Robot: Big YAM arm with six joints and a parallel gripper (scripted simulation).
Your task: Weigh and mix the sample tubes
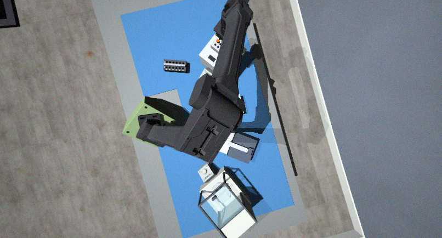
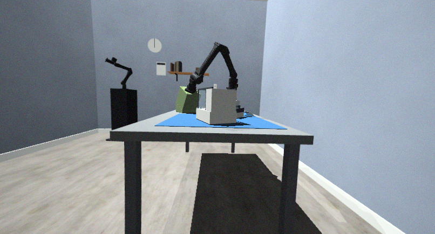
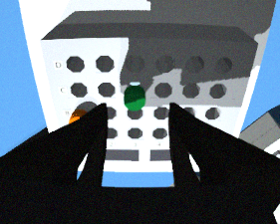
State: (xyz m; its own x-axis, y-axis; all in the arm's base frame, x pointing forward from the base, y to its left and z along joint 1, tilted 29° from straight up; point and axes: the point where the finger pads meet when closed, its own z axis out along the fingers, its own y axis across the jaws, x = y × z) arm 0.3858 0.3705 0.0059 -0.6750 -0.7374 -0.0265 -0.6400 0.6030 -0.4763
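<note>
My hand is 4 cm past the orange-capped tube, 2 cm to the right of it and 4 cm above it. Also, from my hand: magnet block MG: 29 cm behind, 2 cm to the right, 18 cm below; then dry block DB: 2 cm behind, 31 cm to the right, 17 cm below; then mixer's green start key: 13 cm behind, 13 cm to the right, 13 cm below.
</note>
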